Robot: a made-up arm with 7 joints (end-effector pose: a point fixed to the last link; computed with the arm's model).
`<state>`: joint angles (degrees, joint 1 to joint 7).
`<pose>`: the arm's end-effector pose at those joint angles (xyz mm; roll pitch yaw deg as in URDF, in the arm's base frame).
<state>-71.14 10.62 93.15 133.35 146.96 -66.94 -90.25</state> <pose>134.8 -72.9 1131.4 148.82 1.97 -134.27</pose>
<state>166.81 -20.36 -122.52 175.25 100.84 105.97 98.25</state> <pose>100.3 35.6 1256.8 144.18 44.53 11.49</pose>
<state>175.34 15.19 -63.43 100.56 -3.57 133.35 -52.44</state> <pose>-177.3 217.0 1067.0 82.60 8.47 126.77</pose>
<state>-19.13 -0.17 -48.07 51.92 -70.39 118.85 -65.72</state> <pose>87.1 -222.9 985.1 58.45 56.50 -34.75</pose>
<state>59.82 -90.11 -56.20 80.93 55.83 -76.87 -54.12</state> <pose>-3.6 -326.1 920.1 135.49 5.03 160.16</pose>
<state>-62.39 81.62 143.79 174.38 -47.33 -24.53 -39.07</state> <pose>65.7 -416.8 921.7 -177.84 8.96 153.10</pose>
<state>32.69 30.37 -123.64 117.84 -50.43 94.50 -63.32</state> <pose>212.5 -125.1 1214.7 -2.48 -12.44 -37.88</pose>
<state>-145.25 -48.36 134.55 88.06 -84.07 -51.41 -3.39</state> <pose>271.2 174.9 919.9 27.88 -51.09 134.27</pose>
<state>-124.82 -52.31 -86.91 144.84 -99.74 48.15 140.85</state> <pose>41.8 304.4 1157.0 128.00 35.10 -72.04</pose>
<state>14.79 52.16 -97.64 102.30 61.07 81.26 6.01</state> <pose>322.0 -194.8 1050.9 114.50 -43.60 -126.20</pose>
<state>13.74 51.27 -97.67 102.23 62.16 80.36 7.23</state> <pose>315.0 -201.3 1055.3 117.19 -41.94 -130.14</pose>
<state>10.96 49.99 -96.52 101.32 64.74 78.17 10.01</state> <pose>300.6 -217.8 1056.7 120.78 -37.50 -137.53</pose>
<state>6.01 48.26 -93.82 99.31 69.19 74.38 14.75</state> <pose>275.4 -244.9 1053.1 124.01 -29.22 -148.41</pose>
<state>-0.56 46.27 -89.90 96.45 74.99 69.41 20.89</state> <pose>240.0 -275.8 1044.4 125.06 -18.02 -161.29</pose>
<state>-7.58 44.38 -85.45 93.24 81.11 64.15 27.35</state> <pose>200.3 -301.9 1031.7 123.21 -6.34 -174.68</pose>
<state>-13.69 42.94 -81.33 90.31 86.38 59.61 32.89</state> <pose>165.6 -318.7 1018.0 119.34 3.04 173.17</pose>
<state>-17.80 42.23 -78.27 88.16 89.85 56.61 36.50</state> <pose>143.2 -327.0 1006.2 115.41 8.42 164.53</pose>
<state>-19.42 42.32 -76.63 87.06 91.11 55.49 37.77</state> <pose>136.1 -329.9 998.3 113.25 9.79 161.20</pose>
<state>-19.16 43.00 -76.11 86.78 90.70 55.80 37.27</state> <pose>140.2 -329.9 993.4 112.85 8.49 162.23</pose>
